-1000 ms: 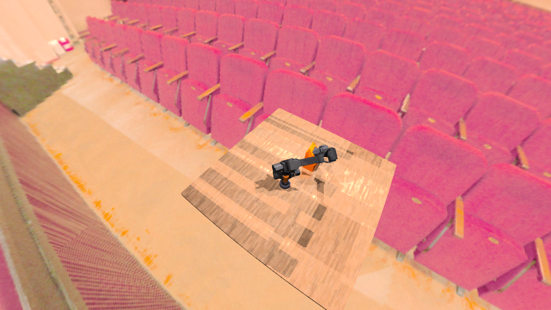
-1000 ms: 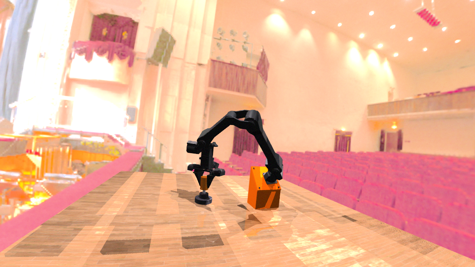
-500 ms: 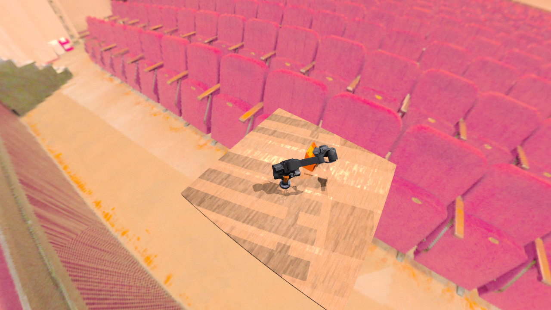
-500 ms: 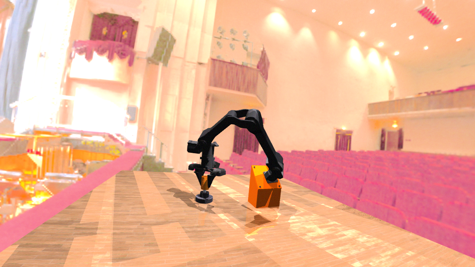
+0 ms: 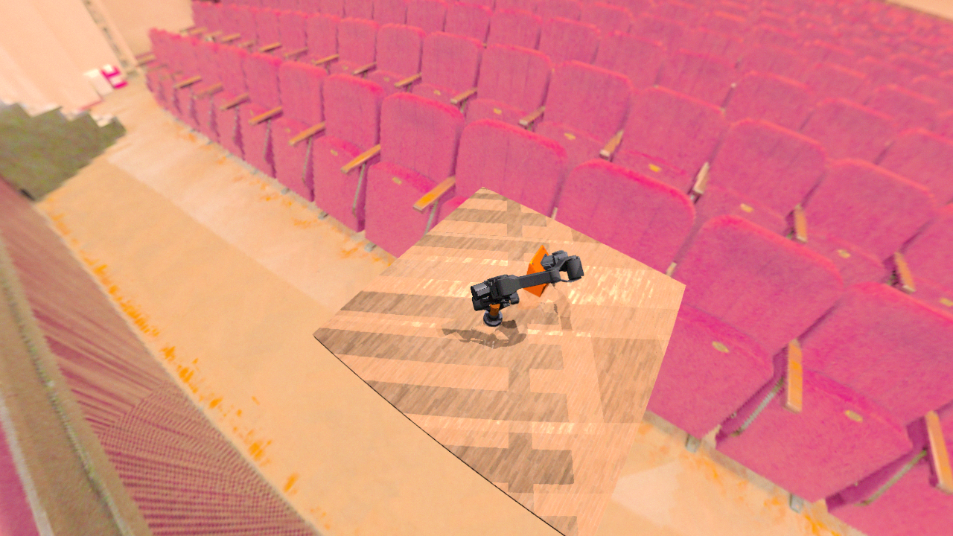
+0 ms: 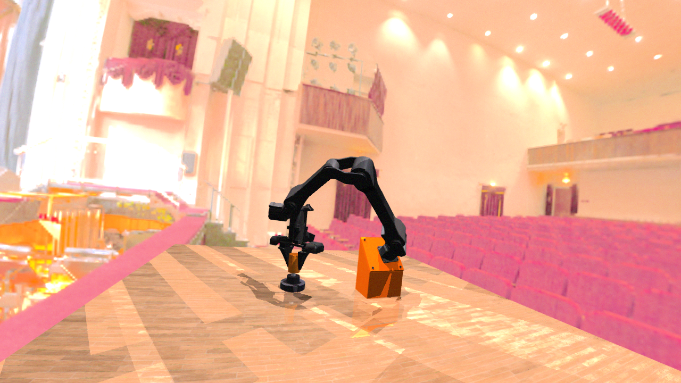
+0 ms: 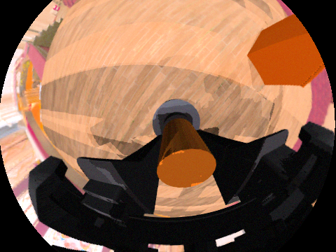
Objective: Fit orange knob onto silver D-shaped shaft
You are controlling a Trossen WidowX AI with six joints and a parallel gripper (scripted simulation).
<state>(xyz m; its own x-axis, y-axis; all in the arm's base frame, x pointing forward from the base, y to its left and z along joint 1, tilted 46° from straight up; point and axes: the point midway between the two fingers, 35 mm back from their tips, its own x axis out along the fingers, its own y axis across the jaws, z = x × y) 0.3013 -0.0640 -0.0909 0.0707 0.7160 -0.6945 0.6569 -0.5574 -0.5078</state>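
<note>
Right now the orange knob is 3 cm above my gripper tip. From my gripper tip the other things lie so: round pedestal 3 cm below.
</note>
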